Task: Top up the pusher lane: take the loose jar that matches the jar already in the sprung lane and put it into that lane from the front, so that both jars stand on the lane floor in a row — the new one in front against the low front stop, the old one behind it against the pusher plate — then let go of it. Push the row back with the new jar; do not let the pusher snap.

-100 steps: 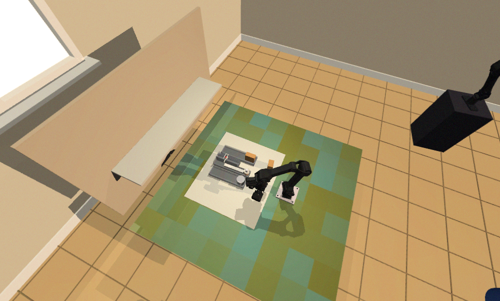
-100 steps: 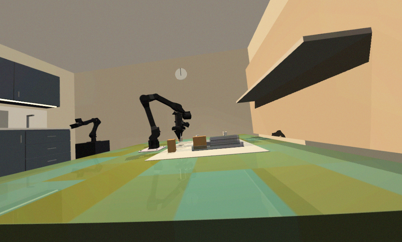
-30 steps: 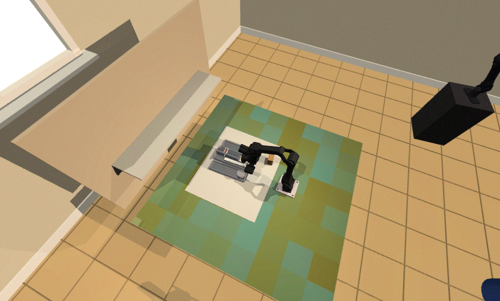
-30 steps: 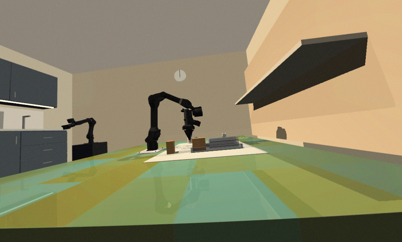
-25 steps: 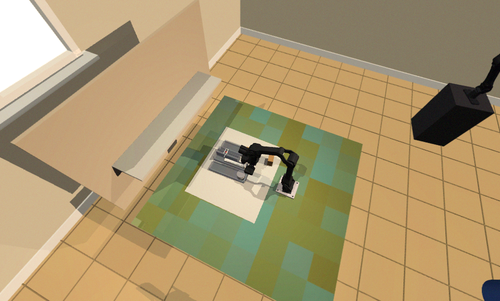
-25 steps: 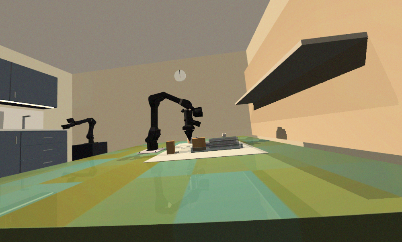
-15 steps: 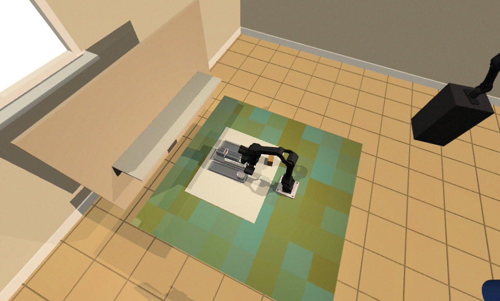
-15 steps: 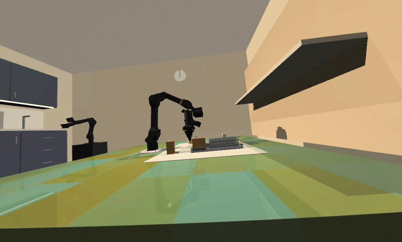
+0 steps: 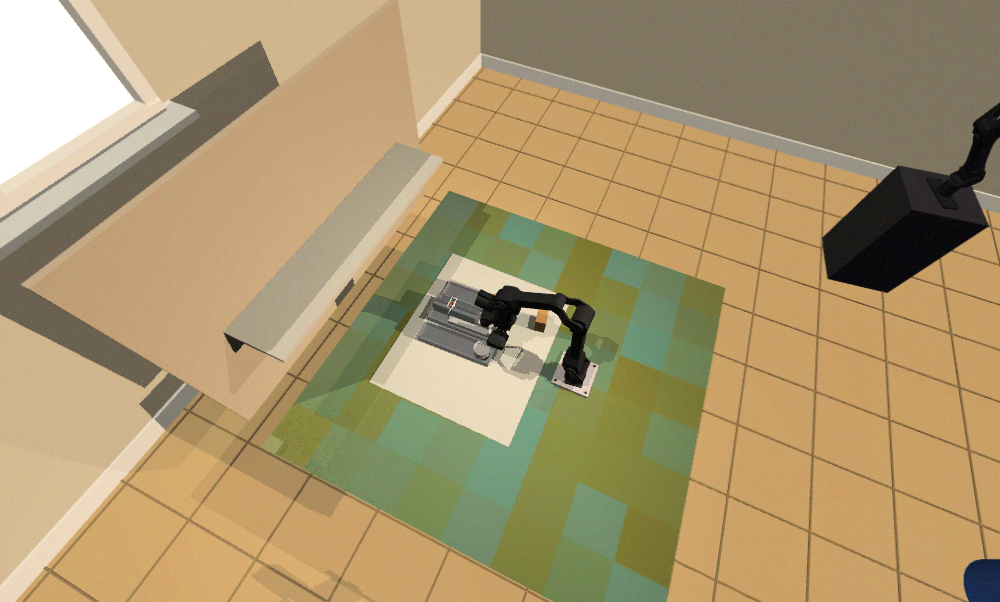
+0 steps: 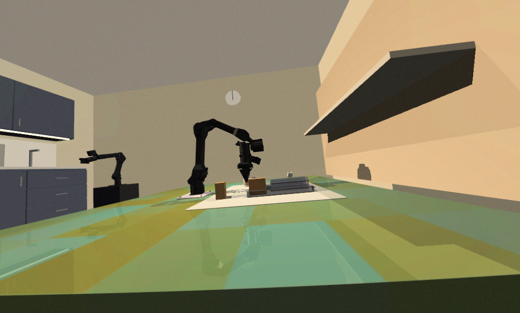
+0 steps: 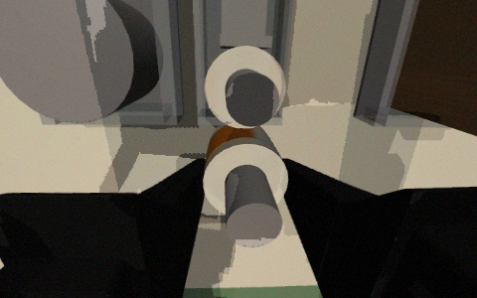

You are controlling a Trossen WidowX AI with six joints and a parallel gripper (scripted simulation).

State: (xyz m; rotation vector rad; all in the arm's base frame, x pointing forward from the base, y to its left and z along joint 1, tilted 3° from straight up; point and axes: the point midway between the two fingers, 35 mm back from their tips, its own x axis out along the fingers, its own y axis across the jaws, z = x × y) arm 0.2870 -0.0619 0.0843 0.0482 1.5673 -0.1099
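Right now my gripper tip is 6 cm short of the wide grey cylinder, 7 cm to the right of it and 2 cm above it. From my gripper tip the other things lie so: wall shelf 55 cm ahead, 5 cm to the right, 32 cm above; lane rack 18 cm ahead, 4 cm to the right, 3 cm below; brown box 5 cm ahead, 13 cm to the right, 1 cm below.
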